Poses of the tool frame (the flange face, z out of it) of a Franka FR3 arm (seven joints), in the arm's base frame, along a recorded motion.
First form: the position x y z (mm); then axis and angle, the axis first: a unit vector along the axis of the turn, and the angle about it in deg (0 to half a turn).
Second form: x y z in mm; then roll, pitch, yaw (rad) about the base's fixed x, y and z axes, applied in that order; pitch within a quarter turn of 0, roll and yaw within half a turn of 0. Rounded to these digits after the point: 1 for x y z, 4 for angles.
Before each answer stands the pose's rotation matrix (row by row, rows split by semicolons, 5 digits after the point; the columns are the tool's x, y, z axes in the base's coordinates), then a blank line. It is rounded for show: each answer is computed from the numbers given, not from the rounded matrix.
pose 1, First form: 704.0 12.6 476.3 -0.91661 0.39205 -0.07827 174.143
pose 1, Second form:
0.68118 -0.70885 0.18312; -0.72482 -0.68818 0.03233; 0.10310 -0.15475 -0.98256

704.0 12.6 476.3 -2.9854 -0.1033 -0.8164
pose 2, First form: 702.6 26.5 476.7 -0.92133 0.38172 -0.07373 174.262
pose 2, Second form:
0.69846 -0.69425 0.17368; -0.70899 -0.70430 0.03597; 0.09736 -0.14826 -0.98414

702.6 26.5 476.7 -2.9921 -0.0975 -0.7929
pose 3, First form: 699.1 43.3 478.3 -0.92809 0.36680 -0.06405 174.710
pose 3, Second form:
0.72330 -0.67349 0.15245; -0.68531 -0.72723 0.03868; 0.08482 -0.13245 -0.98755

699.1 43.3 478.3 -3.0083 -0.0849 -0.7584
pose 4, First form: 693.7 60.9 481.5 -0.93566 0.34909 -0.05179 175.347
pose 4, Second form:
0.75132 -0.64798 0.12507; -0.65638 -0.75338 0.03980; 0.06844 -0.11200 -0.99135

693.7 60.9 481.5 -3.0291 -0.0685 -0.7181
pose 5, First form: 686.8 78.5 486.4 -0.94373 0.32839 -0.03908 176.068
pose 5, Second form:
0.78152 -0.61642 0.09619; -0.62178 -0.78222 0.03908; 0.05116 -0.09035 -0.99460

686.8 78.5 486.4 -3.0510 -0.0512 -0.6721
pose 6, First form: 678.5 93.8 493.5 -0.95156 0.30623 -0.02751 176.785
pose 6, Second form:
0.81108 -0.58079 0.06949; -0.58388 -0.81102 0.03653; 0.03514 -0.07020 -0.99691

678.5 93.8 493.5 -3.0713 -0.0351 -0.6239
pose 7, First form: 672.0 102.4 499.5 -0.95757 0.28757 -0.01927 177.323
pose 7, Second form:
0.83396 -0.54953 0.05032; -0.55133 -0.83361 0.03365; 0.02345 -0.05580 -0.99817

672.0 102.4 499.5 -3.0857 -0.0235 -0.5841
